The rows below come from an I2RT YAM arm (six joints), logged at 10 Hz.
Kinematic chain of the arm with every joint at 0, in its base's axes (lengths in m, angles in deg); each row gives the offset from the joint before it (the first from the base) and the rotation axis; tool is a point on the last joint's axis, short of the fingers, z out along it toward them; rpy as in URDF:
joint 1: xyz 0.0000 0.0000 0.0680 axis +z
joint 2: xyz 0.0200 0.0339 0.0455 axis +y
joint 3: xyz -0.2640 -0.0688 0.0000 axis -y
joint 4: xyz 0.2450 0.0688 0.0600 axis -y
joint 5: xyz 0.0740 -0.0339 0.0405 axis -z
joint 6: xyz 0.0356 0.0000 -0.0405 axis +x
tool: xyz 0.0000 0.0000 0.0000 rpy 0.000 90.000 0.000
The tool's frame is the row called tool.
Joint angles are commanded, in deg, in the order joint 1, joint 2, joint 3, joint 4, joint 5, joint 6. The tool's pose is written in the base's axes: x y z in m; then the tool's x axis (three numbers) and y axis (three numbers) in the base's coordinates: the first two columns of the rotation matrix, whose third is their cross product. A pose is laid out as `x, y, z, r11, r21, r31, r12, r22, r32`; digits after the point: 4 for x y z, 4 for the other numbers.
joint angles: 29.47, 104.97, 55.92, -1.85, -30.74, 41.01
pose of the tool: 0.3045, 0.1930, 0.1416, -0.9715, 0.0989, -0.2156, -0.0875, 0.6955, 0.7132
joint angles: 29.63, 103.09, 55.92, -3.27, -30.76, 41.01
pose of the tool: 0.3013, 0.1923, 0.1511, -0.9703, 0.0968, -0.2219, -0.0945, 0.6922, 0.7155
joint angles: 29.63, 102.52, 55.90, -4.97, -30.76, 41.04
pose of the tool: 0.2988, 0.1909, 0.1524, -0.9740, 0.0951, -0.2055, -0.0816, 0.6993, 0.7102
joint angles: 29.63, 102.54, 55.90, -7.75, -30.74, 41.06
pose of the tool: 0.2953, 0.1889, 0.1492, -0.9819, 0.0910, -0.1661, -0.0513, 0.7164, 0.6958
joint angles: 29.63, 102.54, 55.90, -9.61, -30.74, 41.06
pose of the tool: 0.2929, 0.1875, 0.1473, -0.9862, 0.0886, -0.1398, -0.0318, 0.7275, 0.6854
